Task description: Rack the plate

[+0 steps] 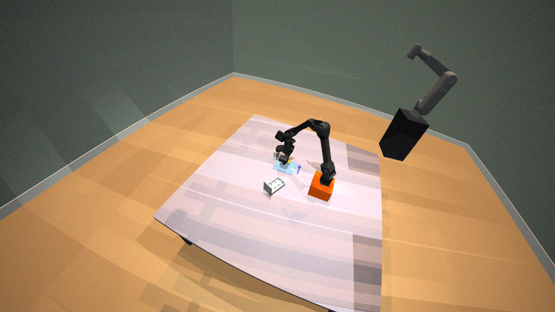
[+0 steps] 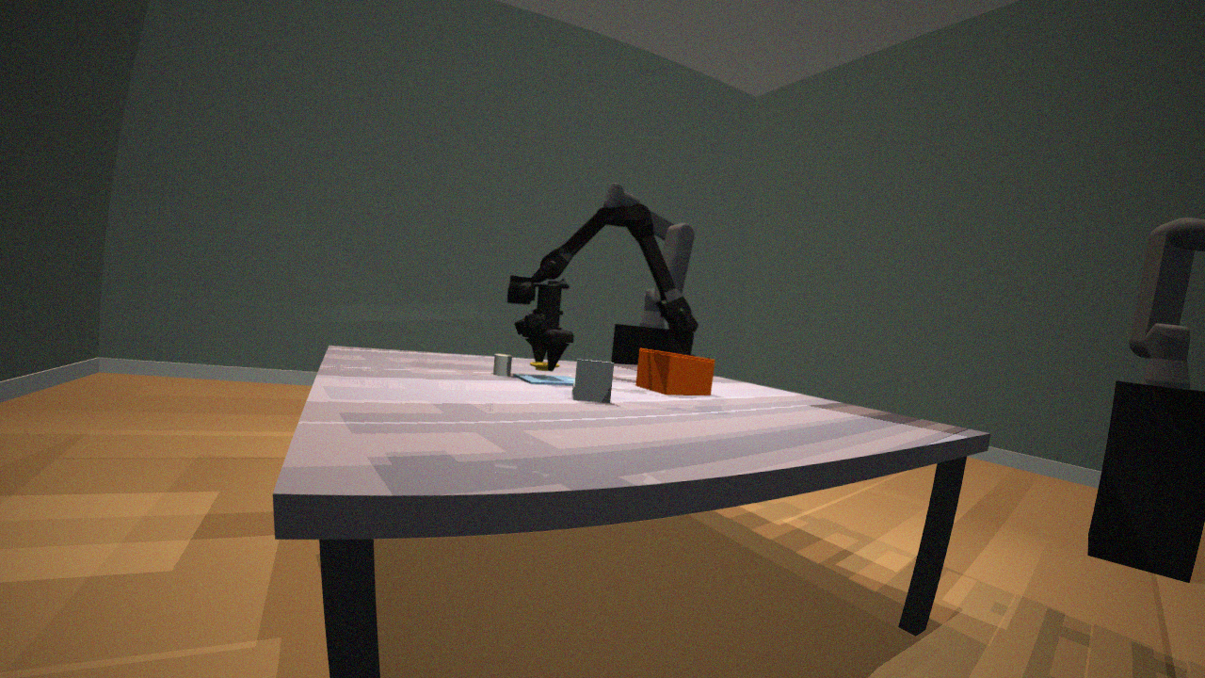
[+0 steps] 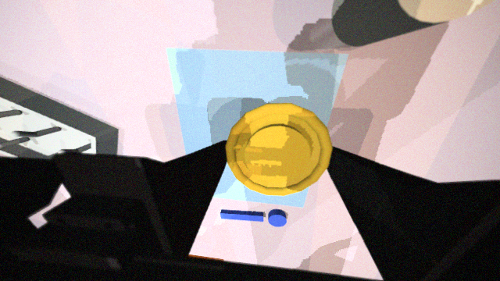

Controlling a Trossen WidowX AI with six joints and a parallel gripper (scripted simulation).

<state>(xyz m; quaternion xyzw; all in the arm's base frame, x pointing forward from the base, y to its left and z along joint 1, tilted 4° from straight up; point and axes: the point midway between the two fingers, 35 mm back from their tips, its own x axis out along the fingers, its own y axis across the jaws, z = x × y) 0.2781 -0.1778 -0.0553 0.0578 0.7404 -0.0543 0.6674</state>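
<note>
Right now the light-blue mat is 20 mm to the left of my gripper tip and 20 mm below it. Also, from my gripper tip: white cup 80 mm ahead, 70 mm to the right; yellow plate 10 mm above; grey dish rack 230 mm to the left, 30 mm ahead.
</note>
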